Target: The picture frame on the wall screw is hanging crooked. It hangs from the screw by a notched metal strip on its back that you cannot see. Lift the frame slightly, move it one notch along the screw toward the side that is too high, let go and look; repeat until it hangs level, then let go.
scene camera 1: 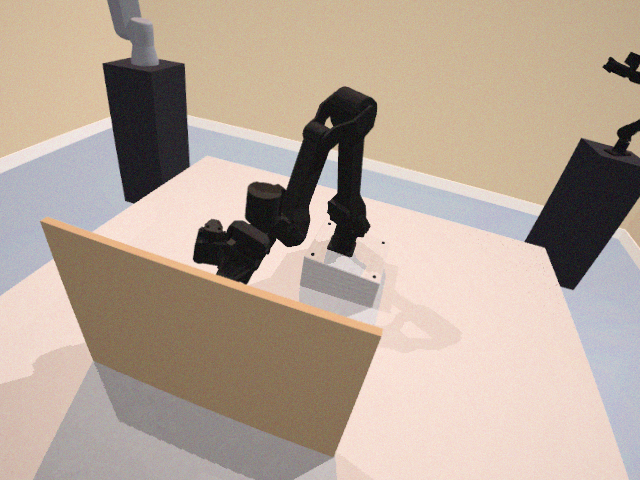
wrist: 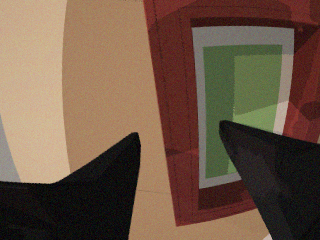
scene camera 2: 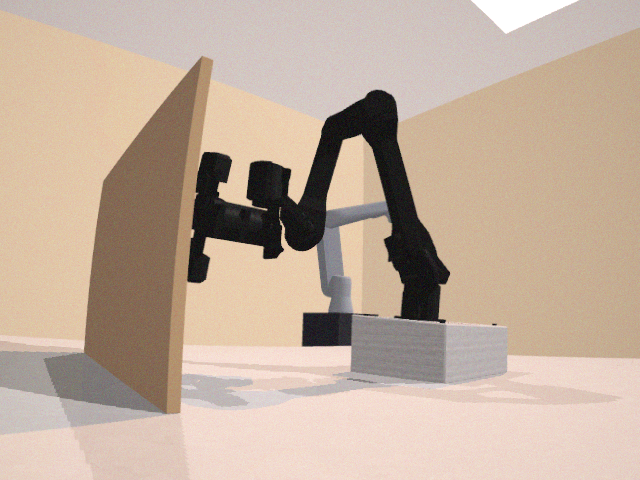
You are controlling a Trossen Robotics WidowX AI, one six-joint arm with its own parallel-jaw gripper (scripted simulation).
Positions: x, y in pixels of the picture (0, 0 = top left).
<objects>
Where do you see a picture frame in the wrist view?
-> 249, 69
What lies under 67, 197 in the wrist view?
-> My gripper.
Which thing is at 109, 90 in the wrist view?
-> A tan wall board.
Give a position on a tan wall board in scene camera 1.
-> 294, 371
</objects>
